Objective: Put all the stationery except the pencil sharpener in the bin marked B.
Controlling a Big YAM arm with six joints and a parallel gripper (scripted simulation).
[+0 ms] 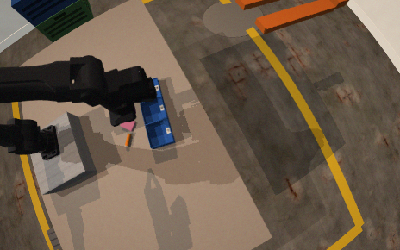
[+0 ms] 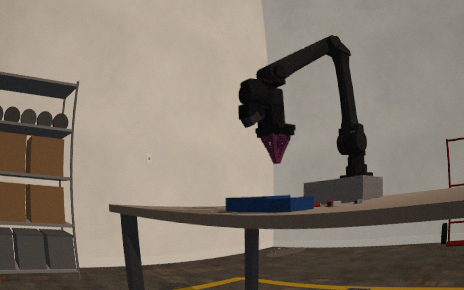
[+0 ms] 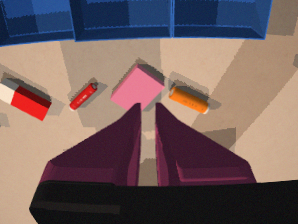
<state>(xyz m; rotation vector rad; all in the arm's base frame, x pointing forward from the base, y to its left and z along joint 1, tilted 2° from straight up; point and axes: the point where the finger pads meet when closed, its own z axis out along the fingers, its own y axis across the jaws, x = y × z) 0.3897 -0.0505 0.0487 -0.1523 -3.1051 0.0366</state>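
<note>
Right now my hand is 60 mm short of the joined blue bins, 20 mm to the right of it and 120 mm above it. The rest, counted from my hand: pink eraser block (60 mm behind, 20 mm to the left, 130 mm below); orange stick (80 mm behind, 40 mm to the right, 130 mm below); small red piece (60 mm behind, 80 mm to the left, 130 mm below).
</note>
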